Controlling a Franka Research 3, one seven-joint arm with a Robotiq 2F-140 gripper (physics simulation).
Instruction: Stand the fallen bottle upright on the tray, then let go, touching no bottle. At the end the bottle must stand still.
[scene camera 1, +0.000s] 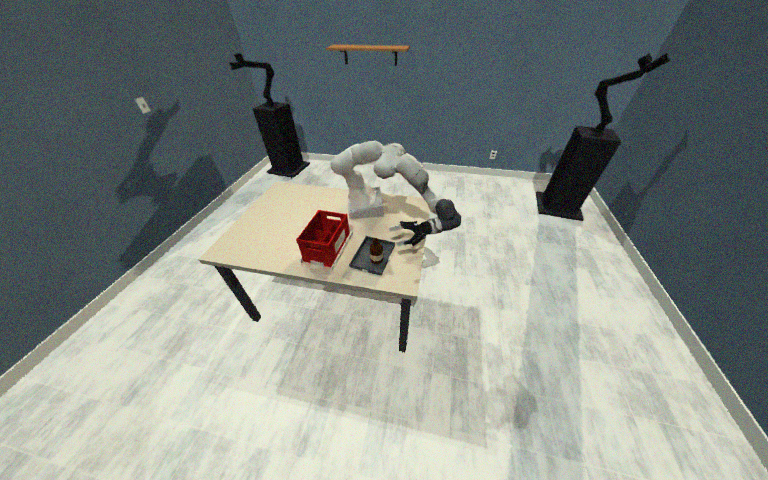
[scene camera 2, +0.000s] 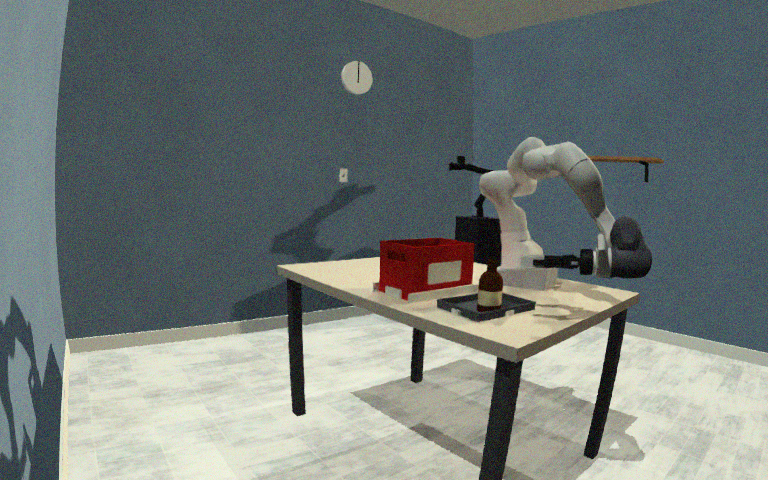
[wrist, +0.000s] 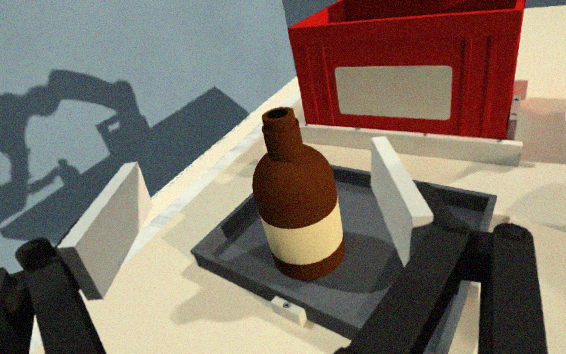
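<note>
The brown bottle with a cream label (scene camera 1: 376, 252) (scene camera 2: 490, 289) (wrist: 300, 200) stands upright on the dark grey tray (scene camera 1: 360, 259) (scene camera 2: 454, 306) (wrist: 360, 210), inside its low rim. It looks tilted in the wrist view, but upright in both scene views. My gripper (scene camera 1: 399, 236) (scene camera 2: 535, 263) (wrist: 255, 173) is open and empty. It is level, with its fingers pointing toward the bottle's side, held back from the bottle and above the table. In the wrist view the bottle shows beyond the two pale finger pads, touching neither.
A red crate (scene camera 1: 317, 249) (scene camera 2: 407, 271) (wrist: 390, 45) stands beside the tray, on the side away from my gripper, with pale strips along its base. The tray and crate are on the light wooden table (scene camera 1: 254, 226) (scene camera 2: 334, 273) (wrist: 140, 310). The tray lies near the table's front edge.
</note>
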